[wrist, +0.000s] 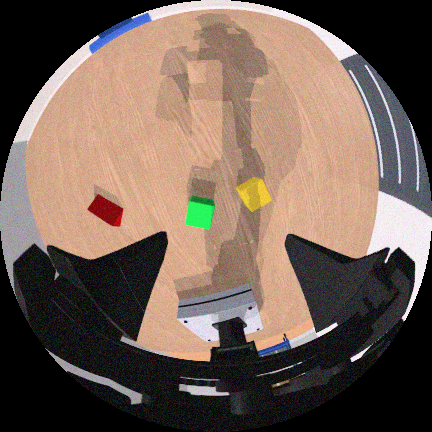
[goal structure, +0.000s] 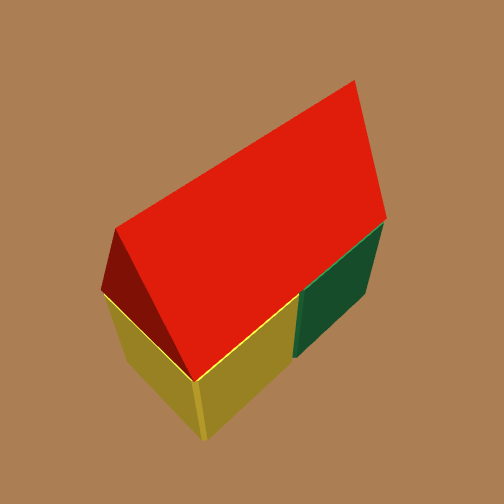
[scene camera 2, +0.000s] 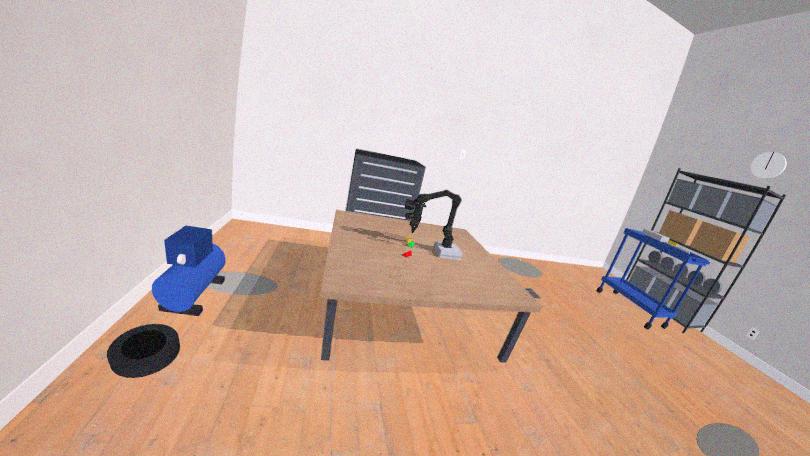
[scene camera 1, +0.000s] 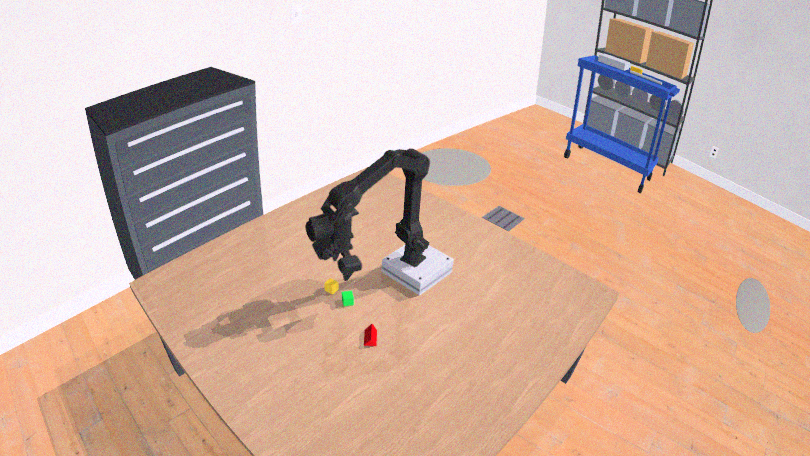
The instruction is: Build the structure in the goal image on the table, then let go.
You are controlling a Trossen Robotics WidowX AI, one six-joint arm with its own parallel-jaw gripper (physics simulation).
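Places are measured from the arm's base along level axes (x back, y down, z right), in millimetres.
Where they show: gripper, between the fingertips: (wrist: pixel 228 239) (scene camera 2: pixel 413 230) (scene camera 1: pixel 340 270); arm's base, origin of its link: (wrist: pixel 229 324) (scene camera 2: pixel 446 246) (scene camera 1: pixel 413 258).
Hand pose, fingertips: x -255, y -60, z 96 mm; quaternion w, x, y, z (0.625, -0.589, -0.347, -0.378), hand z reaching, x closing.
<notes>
Each offset is from my fingertips to the top centre of the thing. Level surfaces: height alone.
A green cube @(dx -1, dy +83, dz -26 mm) (scene camera 1: pixel 348 299) (scene camera 2: pixel 410 244) (wrist: pixel 200 213) sits on the table @(dy +116 mm) (scene camera 1: pixel 481 339) (scene camera 2: pixel 368 277) (wrist: pixel 150 150). A yellow cube @(dx +10, dy +83, dz +51 mm) (scene camera 1: pixel 331 286) (scene camera 2: pixel 409 240) (wrist: pixel 254 194) sits close by, apart from the green one. A red wedge-shaped block @(dx -81, dy +86, dz -174 mm) (scene camera 1: pixel 370 335) (scene camera 2: pixel 407 254) (wrist: pixel 105 210) lies on the table, farther from the green cube than the yellow one is. My gripper (scene camera 1: pixel 348 276) (scene camera 2: pixel 413 230) (wrist: pixel 228 239) is open and empty, pointing down above the table near the green and yellow cubes. In the wrist view both cubes show beyond the gap between the fingertips, and the red block shows beyond the left finger.
The arm's white base (scene camera 1: pixel 417 270) (scene camera 2: pixel 447 250) (wrist: pixel 220 315) stands on the table near the cubes. A dark drawer cabinet (scene camera 1: pixel 187 169) (scene camera 2: pixel 385 184) (wrist: pixel 395 125) stands behind the table. A blue cart (scene camera 1: pixel 612 152) and a shelf rack stand off by the wall.
</notes>
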